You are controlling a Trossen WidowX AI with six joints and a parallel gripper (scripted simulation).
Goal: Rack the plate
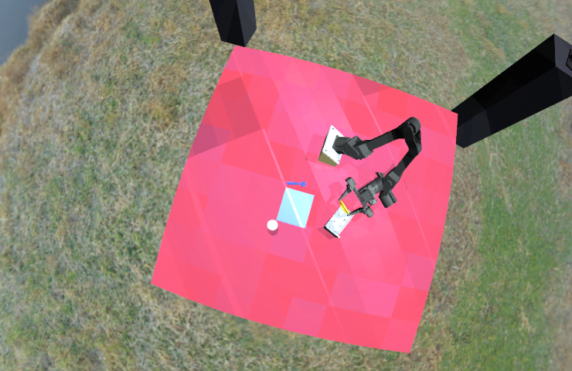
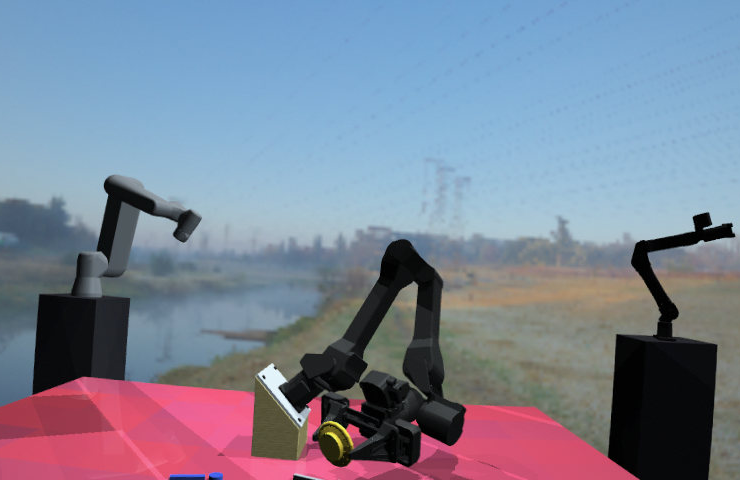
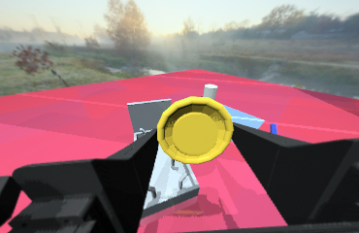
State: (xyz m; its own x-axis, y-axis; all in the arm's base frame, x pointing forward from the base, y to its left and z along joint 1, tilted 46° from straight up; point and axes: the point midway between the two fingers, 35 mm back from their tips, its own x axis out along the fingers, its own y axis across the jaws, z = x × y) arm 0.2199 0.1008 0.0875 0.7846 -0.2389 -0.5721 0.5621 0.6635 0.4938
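My gripper tip is now 5 cm short of the dish rack, 2 cm to the right of it and 7 cm above it. Also, from my gripper tip: mat (6 cm ahead, 18 cm to the right, 9 cm below); blue spoon (4 cm behind, 21 cm to the right, 9 cm below); yellow plate (1 cm behind).
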